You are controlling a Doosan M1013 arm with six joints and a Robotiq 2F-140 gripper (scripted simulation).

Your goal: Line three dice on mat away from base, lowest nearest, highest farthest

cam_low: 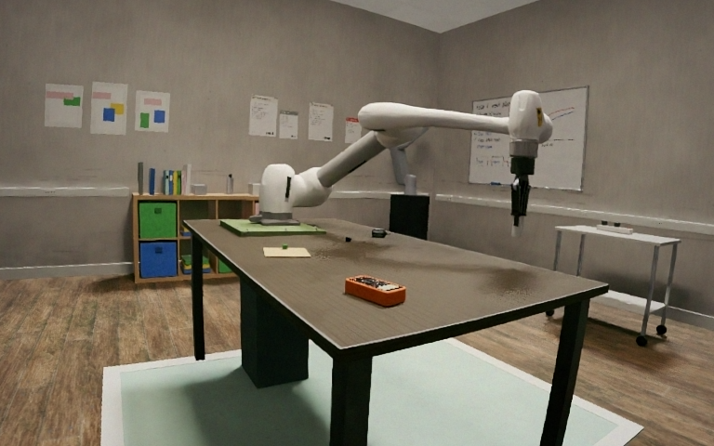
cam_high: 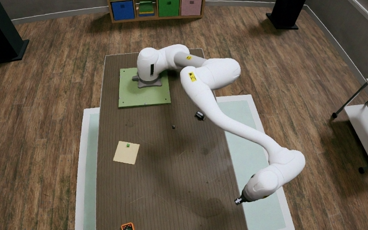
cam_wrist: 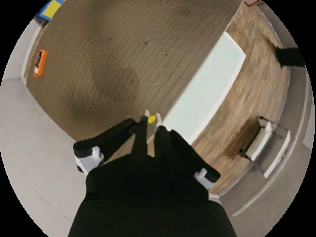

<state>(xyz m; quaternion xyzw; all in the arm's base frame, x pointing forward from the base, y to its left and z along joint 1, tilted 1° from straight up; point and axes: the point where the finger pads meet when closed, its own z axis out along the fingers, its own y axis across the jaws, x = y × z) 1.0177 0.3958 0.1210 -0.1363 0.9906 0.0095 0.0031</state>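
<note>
The mat is 43 cm behind my hand, 59 cm to the right of it and 13 cm below it. The rest, counted from my hand: small dark die (57 cm behind, 27 cm to the right, 12 cm below); yellow die (2 cm below); small black object (63 cm behind, 7 cm to the right, 11 cm below).
</note>
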